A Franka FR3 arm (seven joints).
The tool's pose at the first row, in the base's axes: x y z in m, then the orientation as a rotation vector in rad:
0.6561, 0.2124, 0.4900, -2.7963, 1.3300, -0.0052
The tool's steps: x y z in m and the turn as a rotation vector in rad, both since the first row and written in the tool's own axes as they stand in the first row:
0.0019, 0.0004, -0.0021, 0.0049, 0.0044, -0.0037
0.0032, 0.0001, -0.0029, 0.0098, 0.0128, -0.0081
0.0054, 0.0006, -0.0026, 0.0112, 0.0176, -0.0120
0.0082, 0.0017, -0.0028, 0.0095, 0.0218, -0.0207
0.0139, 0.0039, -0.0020, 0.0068, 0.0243, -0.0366
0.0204, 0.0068, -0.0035, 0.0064, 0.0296, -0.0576
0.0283, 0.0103, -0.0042, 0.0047, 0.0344, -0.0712
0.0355, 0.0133, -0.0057, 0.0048, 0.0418, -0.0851
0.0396, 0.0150, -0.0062, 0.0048, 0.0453, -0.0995
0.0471, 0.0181, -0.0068, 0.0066, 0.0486, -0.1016
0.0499, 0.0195, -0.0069, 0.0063, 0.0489, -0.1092
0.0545, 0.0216, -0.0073, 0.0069, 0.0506, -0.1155
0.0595, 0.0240, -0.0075, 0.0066, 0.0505, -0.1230
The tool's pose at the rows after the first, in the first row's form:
0.6569, 0.2106, 0.4920, -2.7964, 1.3239, -0.0147
0.6580, 0.2097, 0.4928, -2.7983, 1.3177, -0.0299
0.6590, 0.2077, 0.4925, -2.8014, 1.3127, -0.0376
0.6599, 0.2049, 0.4926, -2.8101, 1.3020, -0.0427
0.6618, 0.1991, 0.4916, -2.8235, 1.2811, -0.0450
0.6636, 0.1922, 0.4929, -2.8391, 1.2525, -0.0530
0.6659, 0.1838, 0.4933, -2.8507, 1.2347, -0.0591
0.6681, 0.1763, 0.4946, -2.8618, 1.2163, -0.0701
0.6693, 0.1720, 0.4949, -2.8717, 1.1963, -0.0755
0.6716, 0.1642, 0.4953, -2.8726, 1.1932, -0.0814
0.6723, 0.1611, 0.4953, -2.8775, 1.1825, -0.0819
0.6736, 0.1562, 0.4955, -2.8813, 1.1735, -0.0849
0.6749, 0.1508, 0.4955, -2.8859, 1.1628, -0.0848

